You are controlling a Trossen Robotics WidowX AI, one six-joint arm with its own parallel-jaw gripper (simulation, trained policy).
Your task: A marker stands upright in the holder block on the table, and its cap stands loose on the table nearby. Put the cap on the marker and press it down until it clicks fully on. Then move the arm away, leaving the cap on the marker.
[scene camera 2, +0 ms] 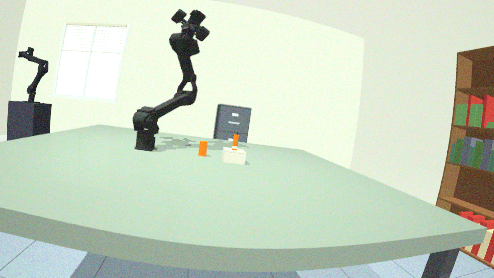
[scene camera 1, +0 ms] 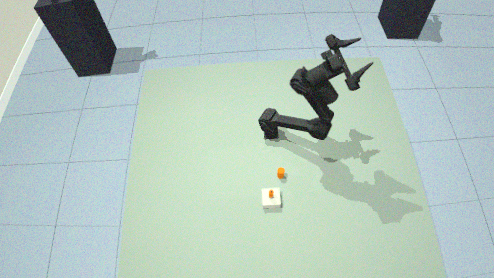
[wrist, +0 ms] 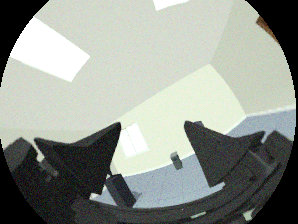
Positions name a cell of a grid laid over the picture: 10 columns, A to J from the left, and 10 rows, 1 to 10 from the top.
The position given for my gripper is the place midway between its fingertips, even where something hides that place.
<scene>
In view: my gripper (scene camera 1: H2).
My gripper shows as well in the wrist view (wrist: F6).
</scene>
